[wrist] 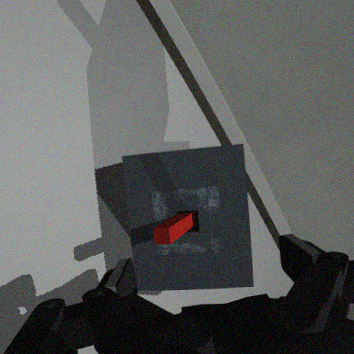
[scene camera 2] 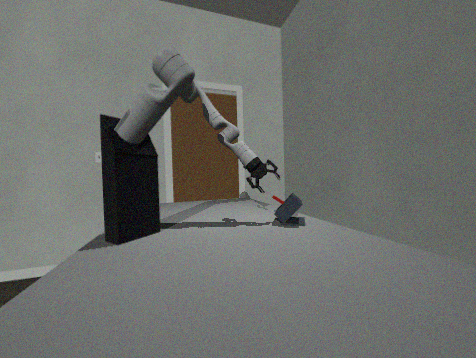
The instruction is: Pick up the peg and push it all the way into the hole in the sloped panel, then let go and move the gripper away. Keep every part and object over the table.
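Places are measured from the arm's base along level axes (x right, y ahead, z up), in metres.
Pixels of known places: gripper, fingertip midpoint: [wrist: 207,262] [scene camera 2: 272,186]; arm's base, origin of the base link: [scene camera 2: 129,133].
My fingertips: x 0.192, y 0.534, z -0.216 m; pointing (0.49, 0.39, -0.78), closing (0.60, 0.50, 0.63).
Ahead of a thing's pixels: the offset from my fingertips to its middle. "spot": to the spot under its first point. Level surfaces: height alone.
The red peg {dz -0.068, dx +0.024, dy +0.027 m} [scene camera 2: 278,199] [wrist: 172,229] sticks out from the face of the dark blue-grey sloped panel {dz -0.097, dx +0.057, dy +0.049 m} [scene camera 2: 290,207] [wrist: 225,170]. Its far end is at the square hole {spot: dz -0.077, dx +0.049, dy +0.039 m} [wrist: 195,222], and a long part of it stands outside. A dark part of the hole shows to the right of the peg in the wrist view. How deep the peg's end sits is hidden. My gripper [scene camera 2: 271,184] [wrist: 207,262] is wide open and empty. It hangs above the peg, on its up-left side in the scene view, apart from both peg and panel.
The panel stands on the grey table {dz -0.158 m} [scene camera 2: 225,300], near the right wall [scene camera 2: 380,125]. The black pedestal [scene camera 2: 131,195] carries the arm at the left. A brown door [scene camera 2: 205,150] is behind. The arm's shadow lies across the table.
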